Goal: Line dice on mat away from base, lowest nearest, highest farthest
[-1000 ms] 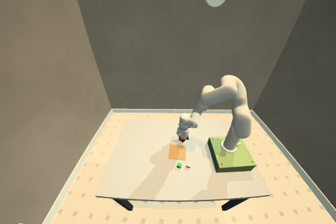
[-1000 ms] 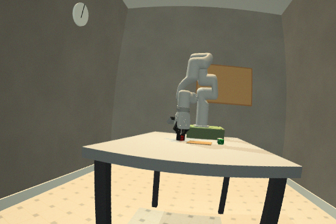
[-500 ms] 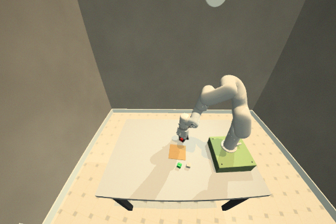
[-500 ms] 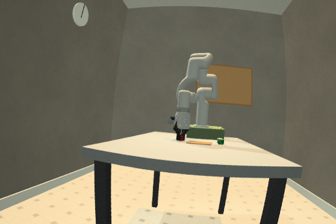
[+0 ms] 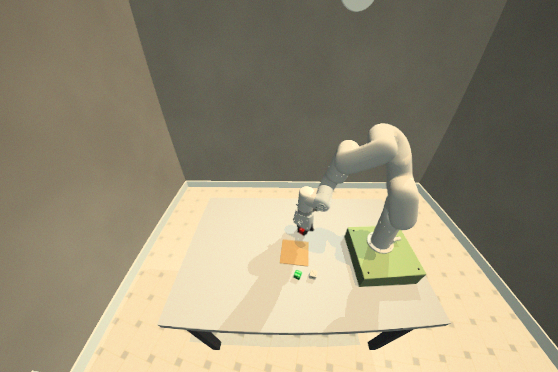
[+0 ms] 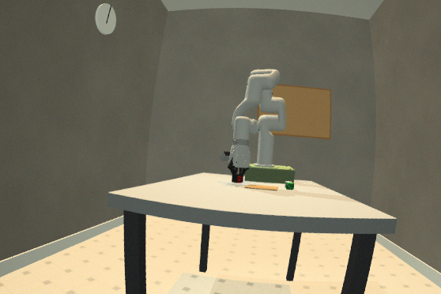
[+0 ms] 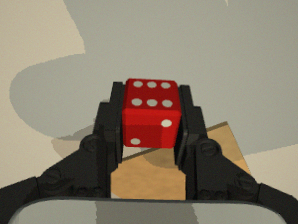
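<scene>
Now: hand 11 cm to the right of the mat, 6 cm short of it and 3 cm above it. The rest, counted from my hand: red die (1 cm below); then green die (24 cm to the left, 7 cm ahead, 2 cm below); then white die (25 cm to the left, 2 cm below).
</scene>
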